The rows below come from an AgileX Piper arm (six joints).
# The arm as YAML. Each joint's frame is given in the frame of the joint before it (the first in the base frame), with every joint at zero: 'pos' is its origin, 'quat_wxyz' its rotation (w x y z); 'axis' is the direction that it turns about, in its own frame. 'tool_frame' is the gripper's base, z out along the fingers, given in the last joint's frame.
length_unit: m
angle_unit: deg
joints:
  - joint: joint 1
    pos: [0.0, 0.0, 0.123]
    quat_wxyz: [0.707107, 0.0, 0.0, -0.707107]
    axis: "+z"
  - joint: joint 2
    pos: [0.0, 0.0, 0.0]
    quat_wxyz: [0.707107, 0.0, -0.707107, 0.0]
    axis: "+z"
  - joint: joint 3
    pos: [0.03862, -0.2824, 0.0]
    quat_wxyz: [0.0, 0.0, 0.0, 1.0]
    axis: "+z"
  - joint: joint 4
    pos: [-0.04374, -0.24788, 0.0]
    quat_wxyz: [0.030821, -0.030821, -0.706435, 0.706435]
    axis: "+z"
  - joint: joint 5
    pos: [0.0, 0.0, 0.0]
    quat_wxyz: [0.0, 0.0, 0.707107, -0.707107]
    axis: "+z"
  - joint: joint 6
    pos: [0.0, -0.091, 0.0]
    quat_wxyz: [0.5, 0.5, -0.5, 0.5]
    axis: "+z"
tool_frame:
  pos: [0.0, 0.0, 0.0]
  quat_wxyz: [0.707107, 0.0, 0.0, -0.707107]
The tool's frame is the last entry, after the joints.
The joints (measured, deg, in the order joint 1, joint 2, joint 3, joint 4, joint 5, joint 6), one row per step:
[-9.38, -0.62, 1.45, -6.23, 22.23, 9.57]
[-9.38, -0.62, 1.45, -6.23, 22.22, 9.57]
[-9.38, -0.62, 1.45, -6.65, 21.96, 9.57]
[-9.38, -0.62, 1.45, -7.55, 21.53, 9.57]
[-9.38, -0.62, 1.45, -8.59, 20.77, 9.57]
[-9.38, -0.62, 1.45, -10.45, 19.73, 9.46]
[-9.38, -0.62, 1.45, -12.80, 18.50, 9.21]
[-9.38, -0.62, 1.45, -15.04, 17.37, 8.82]
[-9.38, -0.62, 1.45, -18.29, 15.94, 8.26]
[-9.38, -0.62, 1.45, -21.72, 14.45, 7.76]
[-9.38, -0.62, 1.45, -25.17, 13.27, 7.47]
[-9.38, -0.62, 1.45, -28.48, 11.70, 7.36]
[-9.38, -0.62, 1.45, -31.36, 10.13, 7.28]
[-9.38, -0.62, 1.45, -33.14, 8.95, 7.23]
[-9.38, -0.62, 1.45, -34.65, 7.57, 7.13]
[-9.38, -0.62, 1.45, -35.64, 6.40, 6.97]
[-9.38, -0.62, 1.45, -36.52, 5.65, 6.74]
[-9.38, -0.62, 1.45, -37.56, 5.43, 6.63]
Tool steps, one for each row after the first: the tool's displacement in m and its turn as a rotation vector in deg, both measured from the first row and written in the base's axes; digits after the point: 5 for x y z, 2 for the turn. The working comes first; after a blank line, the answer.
Tool pose at each row, in the base's axes (x y z in m, rotation vector in deg; the steps are taken from these numbers as rounded here):
[0.05088, -0.01219, 0.17069, 14.00, 107.10, -6.04]
[0.05088, -0.01219, 0.17071, 13.99, 107.09, -6.04]
[0.05097, -0.01241, 0.17113, 13.68, 106.86, -6.44]
[0.05110, -0.01289, 0.17184, 13.04, 106.49, -7.30]
[0.05137, -0.01337, 0.17306, 12.23, 105.80, -8.27]
[0.05169, -0.01419, 0.17480, 10.72, 104.89, -10.07]
[0.05204, -0.01508, 0.17689, 8.70, 103.81, -12.39]
[0.05234, -0.01579, 0.17885, 6.63, 102.81, -14.68]
[0.05267, -0.01665, 0.18140, 3.62, 101.50, -17.95]
[0.05300, -0.01727, 0.18407, 0.48, 100.08, -21.27]
[0.05321, -0.01779, 0.18629, -2.46, 98.87, -24.43]
[0.05356, -0.01777, 0.18900, -5.31, 97.25, -27.17]
[0.05392, -0.01735, 0.19158, -7.90, 95.62, -29.42]
[0.05419, -0.01680, 0.19341, -9.59, 94.40, -30.72]
[0.05451, -0.01591, 0.19542, -11.22, 93.01, -31.73]
[0.05476, -0.01504, 0.19705, -12.47, 91.85, -32.38]
[0.05490, -0.01447, 0.19810, -13.56, 91.08, -33.09]
[0.05492, -0.01439, 0.19848, -14.48, 90.79, -33.98]

[0.00000, 0.00000, 0.00002, -0.01, -0.01, 0.01]
[0.00009, -0.00022, 0.00044, -0.46, -0.20, 0.00]
[0.00022, -0.00070, 0.00115, -1.42, -0.47, -0.01]
[0.00049, -0.00118, 0.00237, -2.57, -1.05, 0.02]
[0.00081, -0.00200, 0.00411, -4.68, -1.73, 0.09]
[0.00116, -0.00289, 0.00620, -7.44, -2.48, 0.25]
[0.00146, -0.00360, 0.00816, -10.21, -3.11, 0.45]
[0.00179, -0.00446, 0.01071, -14.19, -3.82, 0.79]
[0.00212, -0.00508, 0.01338, -18.30, -4.52, 1.19]
[0.00233, -0.00560, 0.01560, -22.18, -4.96, 1.54]
[0.00268, -0.00558, 0.01831, -25.80, -5.81, 2.01]
[0.00304, -0.00516, 0.02089, -28.98, -6.72, 2.56]
[0.00331, -0.00461, 0.02272, -30.97, -7.48, 3.00]
[0.00363, -0.00372, 0.02473, -32.78, -8.45, 3.54]
[0.00388, -0.00285, 0.02636, -34.10, -9.31, 4.02]
[0.00402, -0.00228, 0.02741, -35.31, -9.78, 4.37]
[0.00404, -0.00220, 0.02779, -36.46, -9.74, 4.54]

